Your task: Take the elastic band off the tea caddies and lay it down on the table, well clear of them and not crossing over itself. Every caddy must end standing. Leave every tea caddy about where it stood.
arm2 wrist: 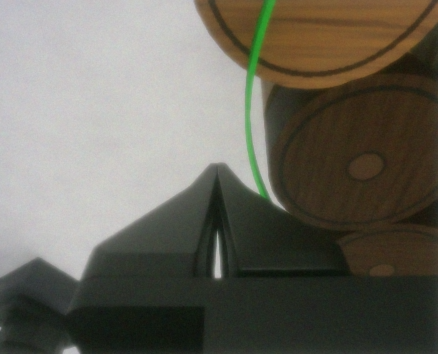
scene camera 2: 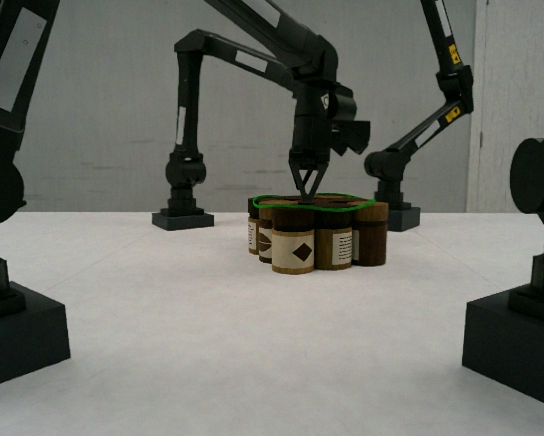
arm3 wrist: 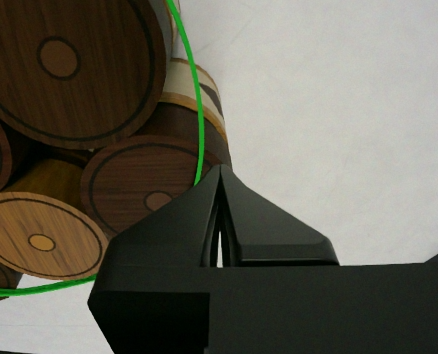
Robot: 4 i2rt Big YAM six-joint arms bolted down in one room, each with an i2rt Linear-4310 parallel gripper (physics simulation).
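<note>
Several tea caddies (arm2 wrist: 320, 40) (arm3 wrist: 55, 100) (scene camera 2: 293, 250) stand in a tight cluster, with round wooden lids. The green elastic band (arm2 wrist: 248, 110) (arm3 wrist: 201, 120) (scene camera 2: 290, 205) runs around the cluster at about lid-top height. Arm2's gripper (arm2 wrist: 217, 167) is shut beside the caddies; the band passes right of its tips and goes out of sight behind the right finger. Arm3's gripper (arm3 wrist: 220, 170) is shut near a dark lid; the band passes left of its tips, behind the left finger. In scene camera 2, the central arm's gripper (scene camera 2: 308, 200) points down at the lids, fingertips together.
The caddies stand on a white table (scene camera 2: 250, 350). In scene camera 2, arm bases stand at back left (scene camera 2: 183, 221), at back right (scene camera 2: 407, 219), at front left (scene camera 2: 35, 330) and at front right (scene camera 2: 500, 335). Part of another dark arm (arm2 wrist: 35, 290) shows at the lower left of arm2's view.
</note>
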